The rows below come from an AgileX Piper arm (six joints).
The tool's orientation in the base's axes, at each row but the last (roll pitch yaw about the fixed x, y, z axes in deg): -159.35, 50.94, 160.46; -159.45, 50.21, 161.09; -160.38, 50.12, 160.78; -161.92, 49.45, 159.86; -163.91, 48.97, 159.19
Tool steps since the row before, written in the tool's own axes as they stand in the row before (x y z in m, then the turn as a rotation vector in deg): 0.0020, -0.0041, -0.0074, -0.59, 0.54, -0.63; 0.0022, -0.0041, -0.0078, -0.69, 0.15, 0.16; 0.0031, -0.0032, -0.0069, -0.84, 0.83, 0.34; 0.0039, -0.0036, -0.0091, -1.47, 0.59, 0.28; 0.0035, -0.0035, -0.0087, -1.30, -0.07, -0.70
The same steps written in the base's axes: -0.0077, 0.0014, 0.0037, 0.30, 0.66, 0.71; -0.0080, 0.0016, 0.0039, 0.59, -0.11, 0.40; -0.0076, 0.0019, 0.0025, 1.16, 0.30, 0.26; -0.0096, 0.0029, 0.0034, 1.38, 0.00, 0.82; -0.0091, 0.0024, 0.0035, 0.35, 0.00, 1.43
